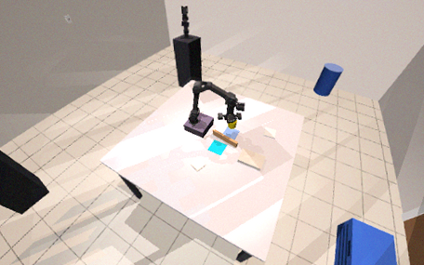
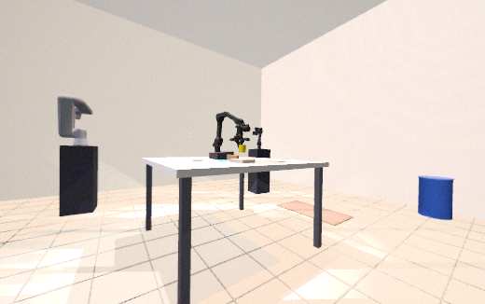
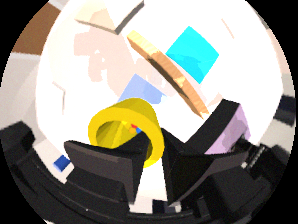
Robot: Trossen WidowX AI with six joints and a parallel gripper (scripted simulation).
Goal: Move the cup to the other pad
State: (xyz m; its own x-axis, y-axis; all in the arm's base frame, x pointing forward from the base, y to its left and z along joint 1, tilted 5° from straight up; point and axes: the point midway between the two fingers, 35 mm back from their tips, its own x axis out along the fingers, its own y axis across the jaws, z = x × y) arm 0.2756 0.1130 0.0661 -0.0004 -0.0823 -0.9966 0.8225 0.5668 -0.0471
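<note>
Right now my gripper tip is 1 cm short of the cyan pad, 18 cm to the left of it and 12 cm above it. Round my gripper tip: tan flat block: 28 cm ahead, 14 cm to the right, 10 cm below; yellow cup: 2 cm ahead, 2 cm to the left; tan patch: 2 cm behind, 40 cm to the right, 10 cm below.
</note>
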